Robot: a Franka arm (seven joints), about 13 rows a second.
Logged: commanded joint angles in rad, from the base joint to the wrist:
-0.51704, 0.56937, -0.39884, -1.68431, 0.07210, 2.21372, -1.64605
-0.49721, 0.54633, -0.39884, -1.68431, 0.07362, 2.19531, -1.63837
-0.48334, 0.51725, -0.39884, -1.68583, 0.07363, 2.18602, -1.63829
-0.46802, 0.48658, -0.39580, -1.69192, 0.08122, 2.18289, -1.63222
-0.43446, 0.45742, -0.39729, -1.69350, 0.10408, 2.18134, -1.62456
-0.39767, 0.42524, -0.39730, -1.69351, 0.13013, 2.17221, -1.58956
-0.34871, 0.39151, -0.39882, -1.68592, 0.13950, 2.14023, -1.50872
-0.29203, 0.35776, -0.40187, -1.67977, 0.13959, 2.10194, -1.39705
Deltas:
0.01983, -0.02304, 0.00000, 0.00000, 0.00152, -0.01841, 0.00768
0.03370, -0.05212, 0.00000, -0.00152, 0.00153, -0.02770, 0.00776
0.04902, -0.08279, 0.00304, -0.00761, 0.00912, -0.03083, 0.01383
0.08258, -0.11195, 0.00155, -0.00919, 0.03198, -0.03238, 0.02149
0.11937, -0.14413, 0.00154, -0.00920, 0.05803, -0.04151, 0.05649
0.16833, -0.17786, 0.00002, -0.00161, 0.06740, -0.07349, 0.13733
0.22501, -0.21161, -0.00303, 0.00454, 0.06749, -0.11178, 0.24900

